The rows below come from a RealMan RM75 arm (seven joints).
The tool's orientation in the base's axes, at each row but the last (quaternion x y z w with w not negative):
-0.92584, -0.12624, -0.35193, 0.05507
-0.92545, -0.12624, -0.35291, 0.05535
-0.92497, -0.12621, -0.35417, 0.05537
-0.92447, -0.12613, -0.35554, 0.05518
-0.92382, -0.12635, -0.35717, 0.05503
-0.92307, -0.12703, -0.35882, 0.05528
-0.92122, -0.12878, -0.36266, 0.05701
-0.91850, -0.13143, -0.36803, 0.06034
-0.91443, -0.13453, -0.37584, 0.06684
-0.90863, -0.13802, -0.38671, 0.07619
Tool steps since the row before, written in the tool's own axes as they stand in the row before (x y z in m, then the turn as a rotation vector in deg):
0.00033, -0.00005, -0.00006, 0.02, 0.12, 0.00
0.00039, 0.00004, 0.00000, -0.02, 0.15, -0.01
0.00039, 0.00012, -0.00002, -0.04, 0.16, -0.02
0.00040, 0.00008, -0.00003, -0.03, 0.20, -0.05
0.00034, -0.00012, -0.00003, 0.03, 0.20, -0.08
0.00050, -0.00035, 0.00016, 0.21, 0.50, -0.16
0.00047, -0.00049, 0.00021, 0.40, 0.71, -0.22
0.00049, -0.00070, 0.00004, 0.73, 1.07, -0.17
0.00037, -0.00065, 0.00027, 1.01, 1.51, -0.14
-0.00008, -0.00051, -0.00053, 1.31, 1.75, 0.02
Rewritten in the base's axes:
0.00019, 0.00010, 0.00027, 0.05, -0.11, 0.01
0.00029, 0.00004, 0.00026, 0.02, -0.15, -0.01
0.00030, -0.00004, 0.00027, 0.00, -0.17, -0.01
0.00029, -0.00001, 0.00029, 0.00, -0.21, 0.01
0.00019, 0.00018, 0.00025, 0.02, -0.20, 0.08
0.00036, 0.00046, 0.00022, 0.18, -0.47, 0.25
0.00033, 0.00060, 0.00017, 0.34, -0.65, 0.43
0.00017, 0.00078, 0.00032, 0.70, -0.92, 0.61
0.00024, 0.00075, 0.00008, 1.04, -1.28, 0.78
-0.00057, 0.00034, 0.00032, 1.42, -1.41, 0.88

